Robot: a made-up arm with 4 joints.
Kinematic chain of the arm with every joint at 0, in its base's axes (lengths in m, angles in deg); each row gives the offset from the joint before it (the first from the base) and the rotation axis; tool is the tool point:
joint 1: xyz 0 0 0.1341 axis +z
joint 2: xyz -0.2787 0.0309 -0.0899 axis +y
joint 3: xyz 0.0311 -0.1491 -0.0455 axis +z
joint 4: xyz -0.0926 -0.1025 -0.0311 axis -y
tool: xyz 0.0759 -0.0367 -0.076
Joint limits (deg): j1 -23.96..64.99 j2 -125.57..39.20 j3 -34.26..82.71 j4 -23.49..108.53
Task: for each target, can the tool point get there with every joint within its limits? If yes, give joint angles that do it. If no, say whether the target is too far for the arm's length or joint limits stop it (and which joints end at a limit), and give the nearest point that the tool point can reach.
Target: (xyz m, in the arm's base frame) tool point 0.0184 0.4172 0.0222
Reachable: no: joint limits stop it (at a limit: joint 1, joint 3) | nearest point -0.1369 -0.0719 0.0123 | short by 0.513 m
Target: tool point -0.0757 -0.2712 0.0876
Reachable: yes | joints 11.17 -111.26 -10.09 -3.68
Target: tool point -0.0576 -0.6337 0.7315
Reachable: no: too far | nearest point -0.0269 -0.2960 0.2790 | short by 0.565 m
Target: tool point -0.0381 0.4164 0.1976
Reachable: no: joint limits stop it (at a limit: joint 1, joint 3) | nearest point -0.2291 -0.0308 0.2121 | short by 0.486 m
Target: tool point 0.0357 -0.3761 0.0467
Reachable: yes | joints 52.85 -32.50 -4.19 91.94
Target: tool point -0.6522 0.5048 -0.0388
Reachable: no: too far | nearest point -0.5039 0.0015 -0.0349 | short by 0.525 m
